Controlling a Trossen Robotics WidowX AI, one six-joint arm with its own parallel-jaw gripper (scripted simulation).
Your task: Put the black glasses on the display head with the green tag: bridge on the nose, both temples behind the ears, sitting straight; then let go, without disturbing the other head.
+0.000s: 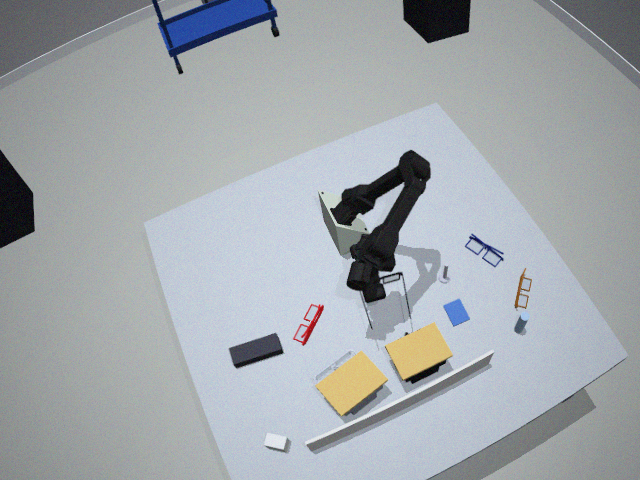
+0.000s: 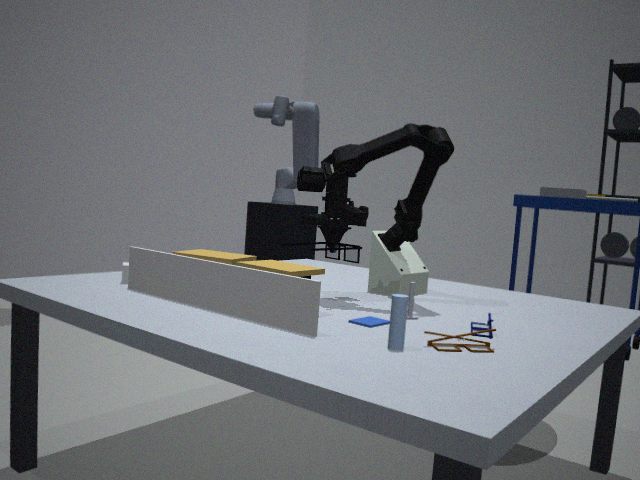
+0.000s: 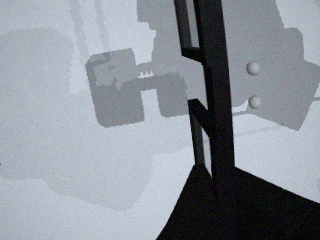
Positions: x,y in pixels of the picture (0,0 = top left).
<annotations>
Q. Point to a dark box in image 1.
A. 256,350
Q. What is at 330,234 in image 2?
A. My gripper.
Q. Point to a long white board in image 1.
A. At 449,379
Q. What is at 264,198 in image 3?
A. My gripper.
</annotations>
